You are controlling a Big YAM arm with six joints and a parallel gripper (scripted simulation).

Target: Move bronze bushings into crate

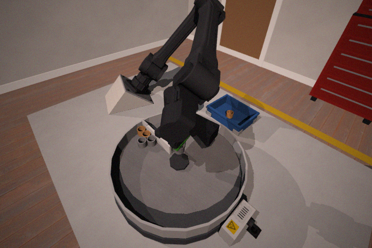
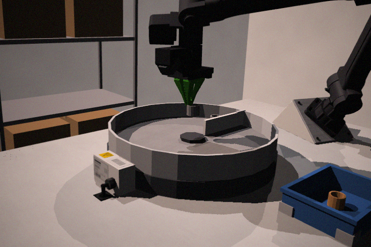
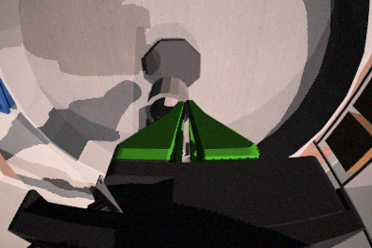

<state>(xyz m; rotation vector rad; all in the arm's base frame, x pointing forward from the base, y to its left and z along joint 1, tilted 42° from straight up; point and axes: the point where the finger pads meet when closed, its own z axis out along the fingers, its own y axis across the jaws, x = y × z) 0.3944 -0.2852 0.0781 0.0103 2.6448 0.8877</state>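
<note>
The turntable lies 1 cm to the left of my hand and 9 cm below it. From my hand the other things lie so: blue crate: 2 cm behind, 39 cm to the left, 12 cm below.
</note>
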